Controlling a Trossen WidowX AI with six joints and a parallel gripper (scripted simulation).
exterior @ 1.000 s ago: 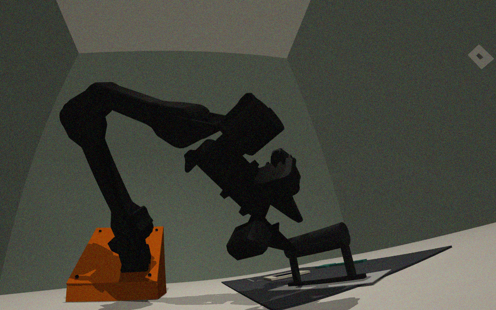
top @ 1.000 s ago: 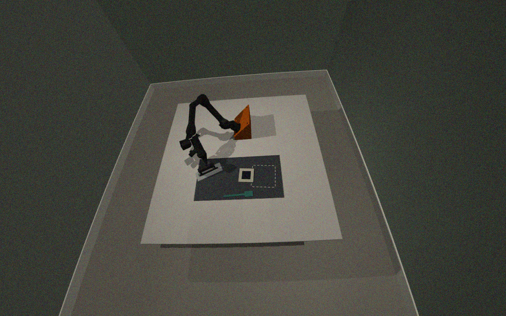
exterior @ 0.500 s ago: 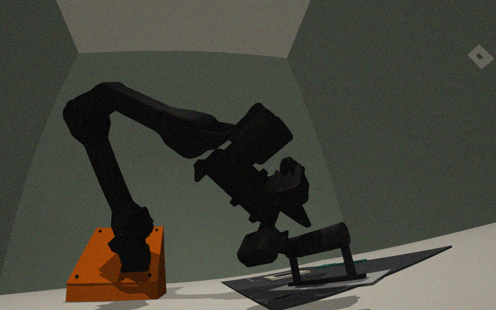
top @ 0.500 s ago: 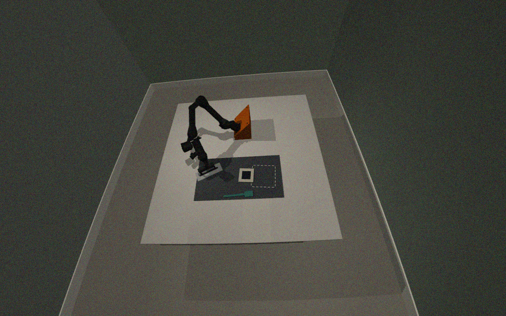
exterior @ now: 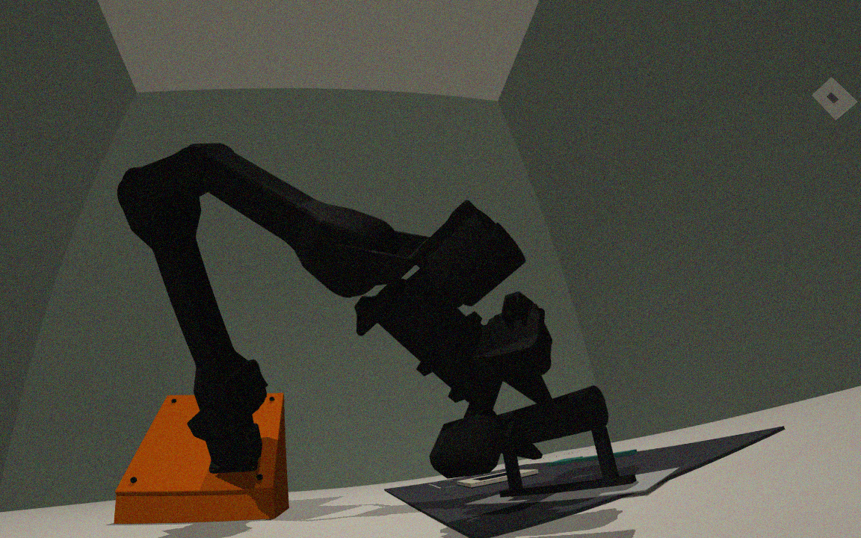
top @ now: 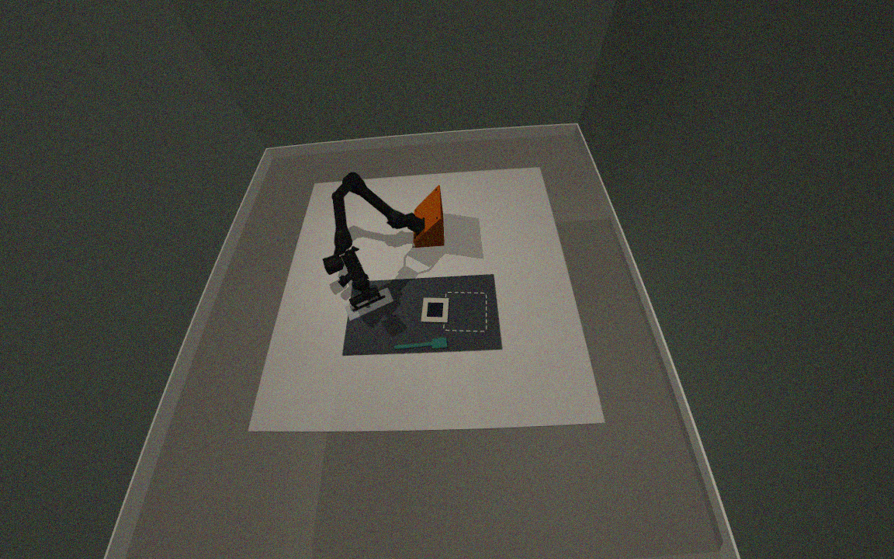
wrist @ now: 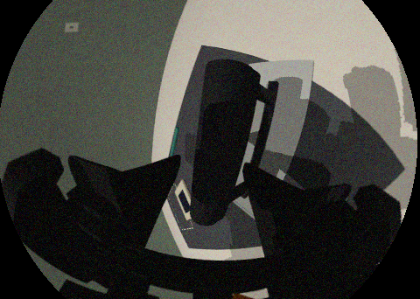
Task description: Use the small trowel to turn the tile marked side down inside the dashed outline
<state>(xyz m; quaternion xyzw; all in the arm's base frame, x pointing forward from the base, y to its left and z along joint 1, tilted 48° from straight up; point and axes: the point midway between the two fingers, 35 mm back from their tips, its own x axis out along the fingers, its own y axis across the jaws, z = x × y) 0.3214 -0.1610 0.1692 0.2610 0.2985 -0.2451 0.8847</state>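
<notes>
Now: gripper tip 2 cm past the black-handled float and 2 cm above it. From my gripper tip the other things lie so: white tile 27 cm to the left, 6 cm below, 5 cm ahead; then green trowel 23 cm to the left, 19 cm ahead, 6 cm below.
</notes>
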